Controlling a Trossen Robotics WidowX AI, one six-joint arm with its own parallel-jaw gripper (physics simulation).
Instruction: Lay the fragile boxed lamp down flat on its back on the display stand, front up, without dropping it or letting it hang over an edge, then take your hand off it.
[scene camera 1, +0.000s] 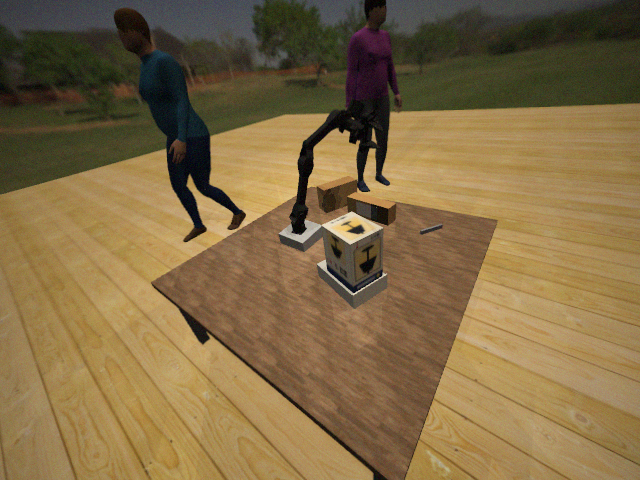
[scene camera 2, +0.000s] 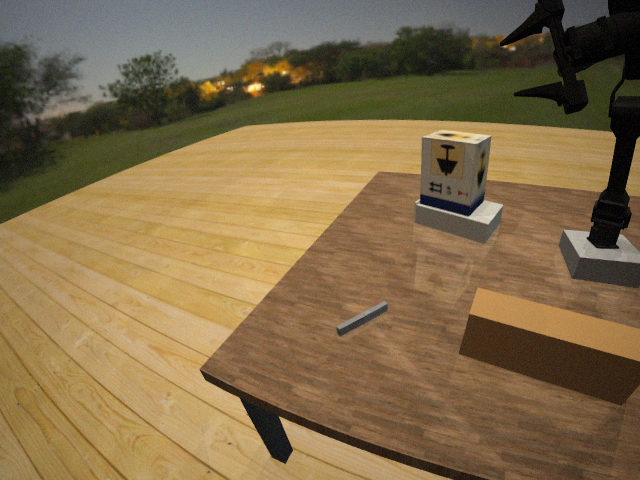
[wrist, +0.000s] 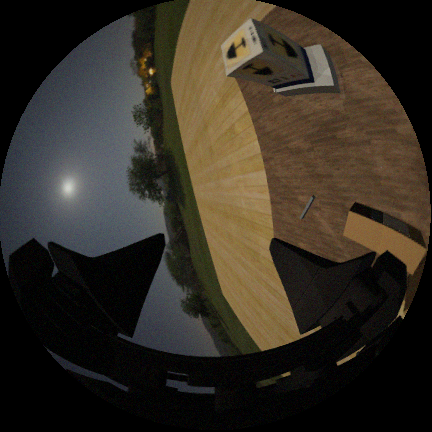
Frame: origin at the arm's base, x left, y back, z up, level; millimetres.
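Seen in the pictures: gripper, fingertip midpoint: (scene camera 1: 381, 139) (scene camera 2: 507, 69) (wrist: 218, 242); arm's base, link origin: (scene camera 1: 299, 230) (scene camera 2: 602, 243).
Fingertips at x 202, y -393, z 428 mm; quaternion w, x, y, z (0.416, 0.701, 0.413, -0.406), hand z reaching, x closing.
Pixels of each thing's top centre, then the offset from my fingertips to it. Level surfaces: height alone.
- cardboard box, top centre: (scene camera 2: 556, 322) (wrist: 385, 241) (scene camera 1: 370, 199) dx +168, dy +111, dz -384 mm
- brown table, surface height: dz -493 mm
- thin grey bar, top centre: (scene camera 2: 363, 314) (wrist: 305, 208) (scene camera 1: 431, 227) dx +97, dy -248, dz -472 mm
The boxed lamp (scene camera 1: 356, 258) (scene camera 2: 447, 175) (wrist: 270, 60) is a white box with lamp pictures and a blue band at its bottom. It stands upright on the low grey-white display stand (scene camera 1: 369, 293) (scene camera 2: 449, 222) (wrist: 325, 67). The lamp pictures on its side faces are upright, and another picture shows on top. Its base is close to one edge of the stand; whether it overhangs is hard to tell. My gripper (scene camera 1: 377, 135) (scene camera 2: 508, 69) (wrist: 218, 242) is open and empty, high in the air and well apart from the box, with its fingers pointing sideways.
One cardboard box (scene camera 1: 372, 208) (scene camera 2: 547, 356) (wrist: 385, 235) and a second (scene camera 1: 336, 195) sit on the brown table (scene camera 1: 310, 320) (scene camera 2: 392, 377). A thin grey bar (scene camera 1: 431, 228) (scene camera 2: 361, 318) (wrist: 307, 207) lies near the table edge. Two people stand beyond the table.
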